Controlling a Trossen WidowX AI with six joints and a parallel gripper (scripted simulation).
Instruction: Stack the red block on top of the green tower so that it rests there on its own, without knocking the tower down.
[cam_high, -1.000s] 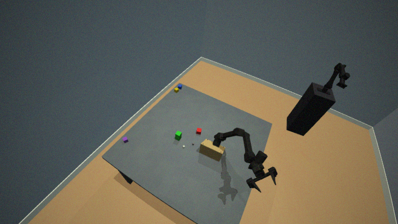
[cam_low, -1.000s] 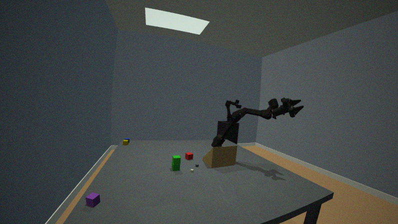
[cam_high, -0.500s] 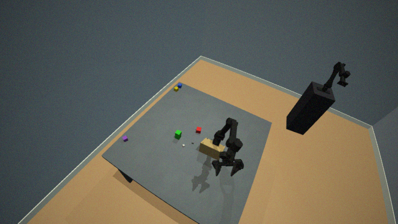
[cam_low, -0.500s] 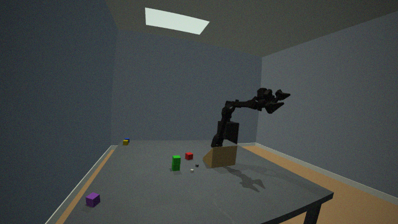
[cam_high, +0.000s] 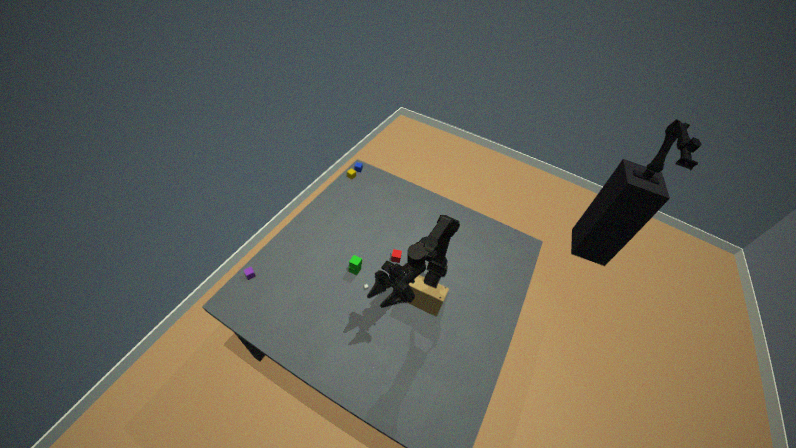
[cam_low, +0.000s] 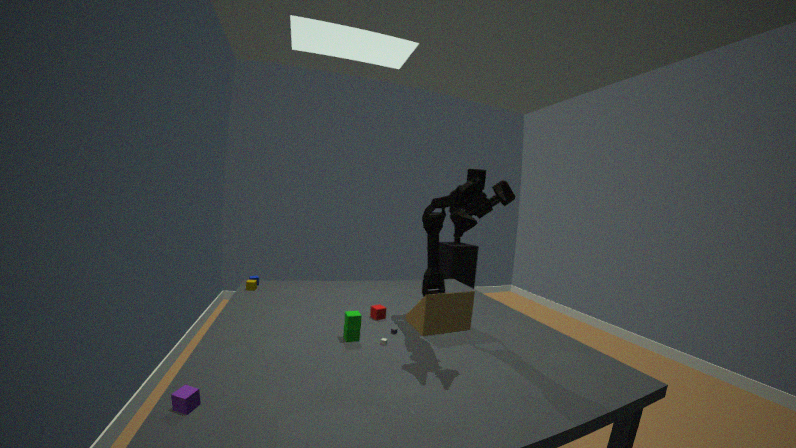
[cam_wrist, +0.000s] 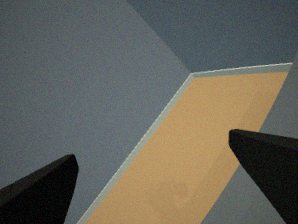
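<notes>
My gripper tip is now 8 cm short of the red block, 49 cm to the left of it and 44 cm above it. From my gripper tip the other things lie so: dark cube: 8 cm ahead, 34 cm to the right, 45 cm below; then white cube: 15 cm ahead, 27 cm to the right, 45 cm below; then purple cube: 69 cm ahead, 9 cm to the right, 44 cm below.
</notes>
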